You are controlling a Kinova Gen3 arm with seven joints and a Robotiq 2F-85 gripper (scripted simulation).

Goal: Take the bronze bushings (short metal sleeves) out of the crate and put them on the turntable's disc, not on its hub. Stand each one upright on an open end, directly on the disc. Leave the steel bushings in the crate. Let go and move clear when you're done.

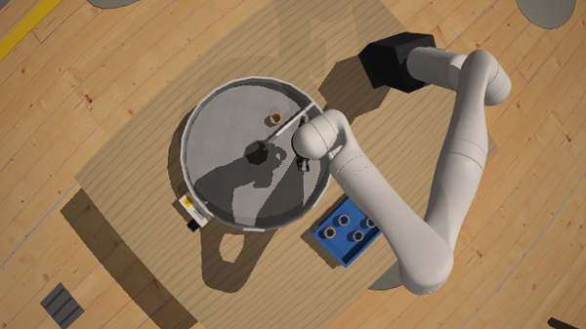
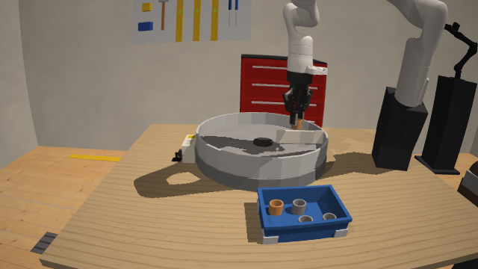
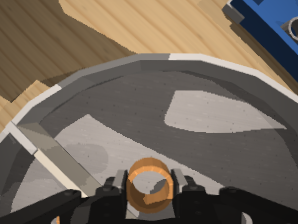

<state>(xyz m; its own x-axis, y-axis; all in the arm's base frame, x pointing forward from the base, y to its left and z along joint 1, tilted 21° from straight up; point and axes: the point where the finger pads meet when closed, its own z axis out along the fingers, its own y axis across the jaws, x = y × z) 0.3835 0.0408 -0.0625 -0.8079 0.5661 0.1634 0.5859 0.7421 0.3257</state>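
Now: hand 10 cm short of the grey turntable disc, 5 cm to the left of it and 10 cm above it. Also, from my hand: blue crate 1 cm behind, 28 cm to the left, 13 cm below.
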